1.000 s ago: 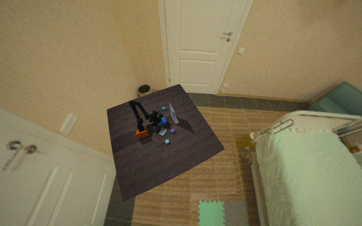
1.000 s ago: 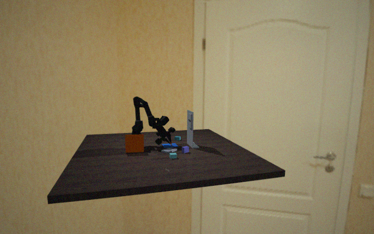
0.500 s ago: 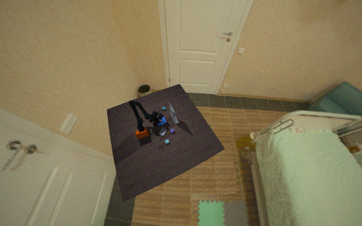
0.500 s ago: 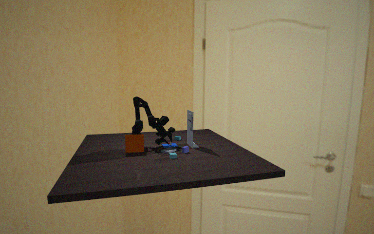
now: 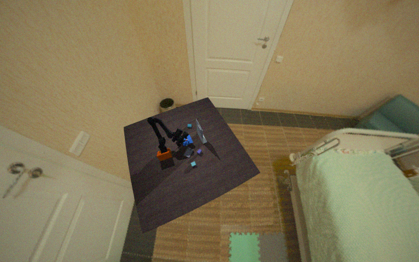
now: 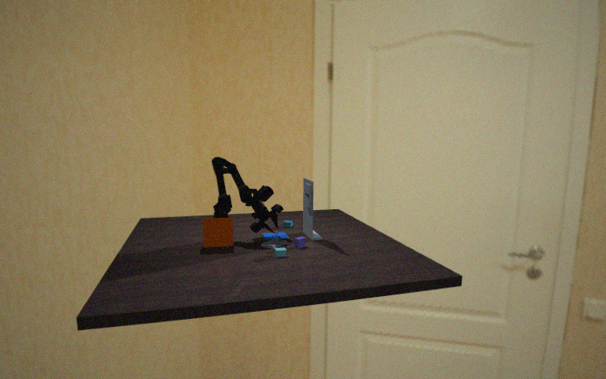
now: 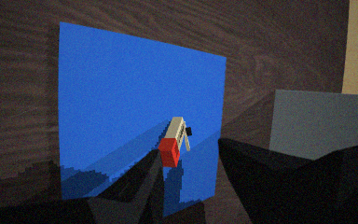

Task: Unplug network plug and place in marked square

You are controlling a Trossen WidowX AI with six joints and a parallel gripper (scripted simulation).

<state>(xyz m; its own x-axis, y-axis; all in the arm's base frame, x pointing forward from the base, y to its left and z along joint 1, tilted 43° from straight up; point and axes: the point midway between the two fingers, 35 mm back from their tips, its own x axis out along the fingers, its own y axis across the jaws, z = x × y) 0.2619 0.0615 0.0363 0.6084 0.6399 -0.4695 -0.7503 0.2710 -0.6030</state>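
The network plug is 10 mm ahead of my gripper tip and 10 mm below it. The rest, counted from my gripper tip: blue marked square (30 mm below); then grey flat block (40 mm behind, 160 mm to the right, 20 mm below); then grey upright panel (170 mm ahead, 60 mm to the right, 100 mm above).
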